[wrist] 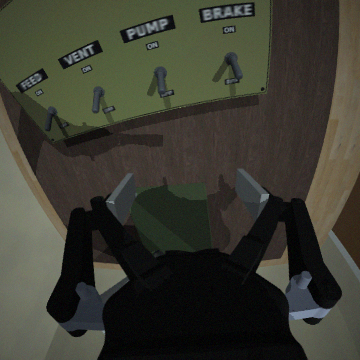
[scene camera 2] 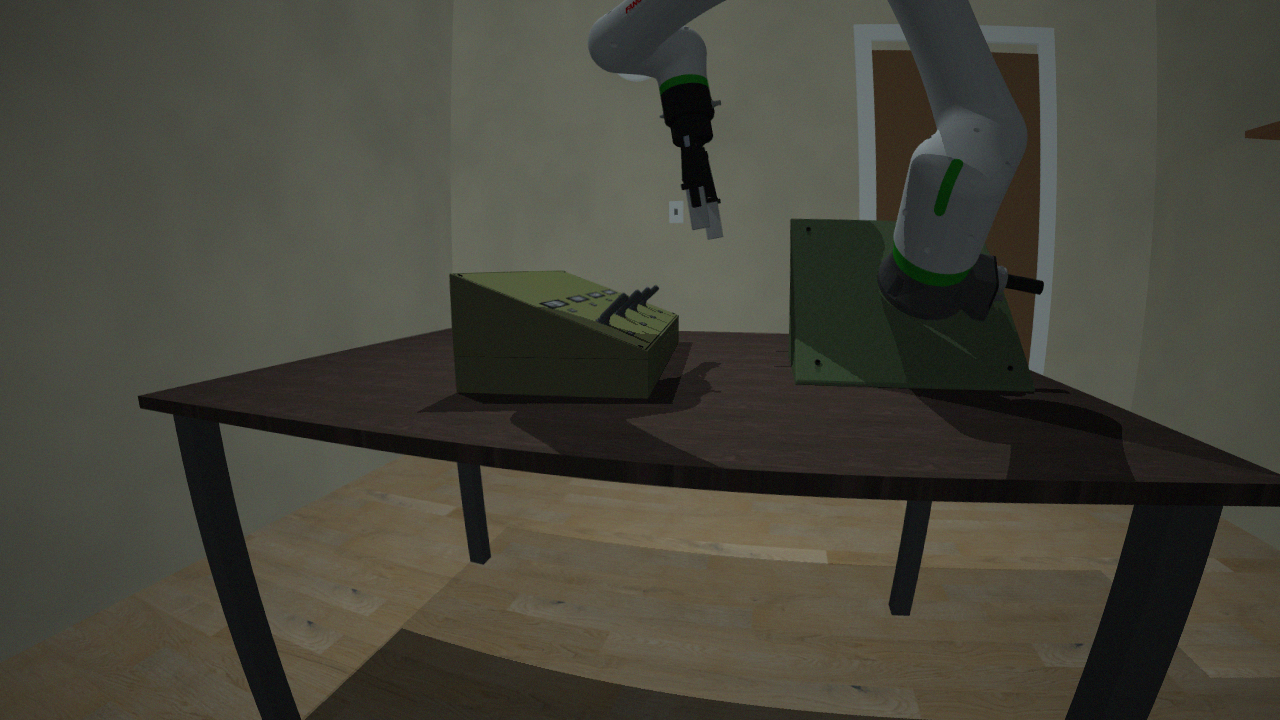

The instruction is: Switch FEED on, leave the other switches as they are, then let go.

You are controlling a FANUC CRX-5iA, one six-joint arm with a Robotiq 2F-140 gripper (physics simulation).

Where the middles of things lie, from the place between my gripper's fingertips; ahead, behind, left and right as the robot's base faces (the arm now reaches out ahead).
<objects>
I see my gripper 18 cm short of the green sloped switch box [scene camera 2: 542,333], 12 cm to the right of it and 14 cm above it.
</objects>
